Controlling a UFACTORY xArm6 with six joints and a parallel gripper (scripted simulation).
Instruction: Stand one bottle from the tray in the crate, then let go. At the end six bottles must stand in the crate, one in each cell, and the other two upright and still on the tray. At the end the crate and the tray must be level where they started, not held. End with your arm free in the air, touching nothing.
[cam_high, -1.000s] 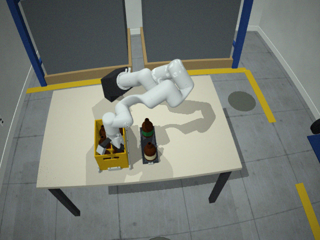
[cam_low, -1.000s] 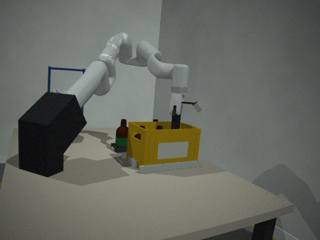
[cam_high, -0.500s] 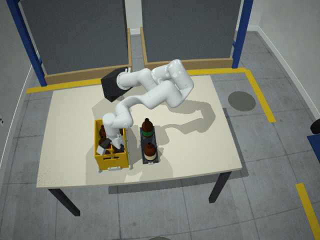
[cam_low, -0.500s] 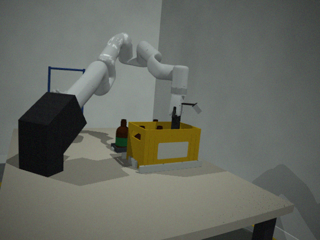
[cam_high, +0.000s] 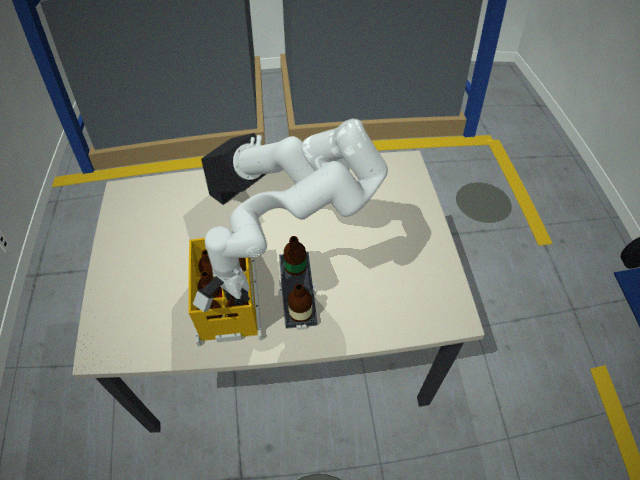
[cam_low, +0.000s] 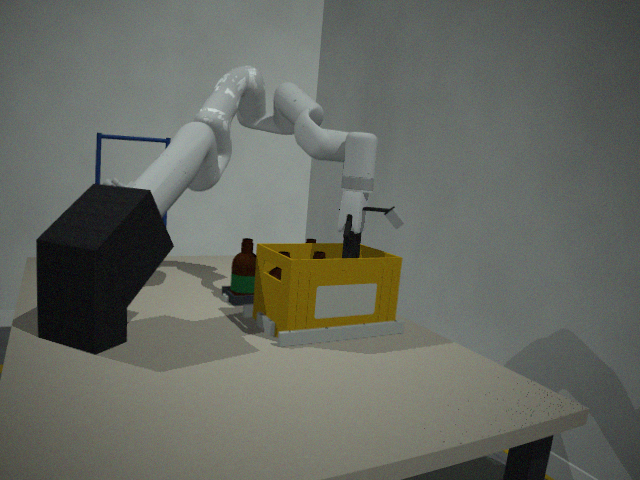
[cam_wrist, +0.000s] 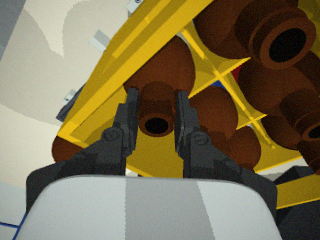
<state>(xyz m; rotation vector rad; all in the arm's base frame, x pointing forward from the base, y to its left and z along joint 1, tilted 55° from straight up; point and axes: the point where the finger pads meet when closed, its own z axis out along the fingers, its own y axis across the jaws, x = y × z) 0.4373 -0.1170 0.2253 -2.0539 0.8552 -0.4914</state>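
The yellow crate is 7 cm behind my hand, 7 cm to the right of it and 8 cm below it. From my hand the other things lie so: glass bottle: 6 cm behind, 18 cm to the left, 8 cm below.
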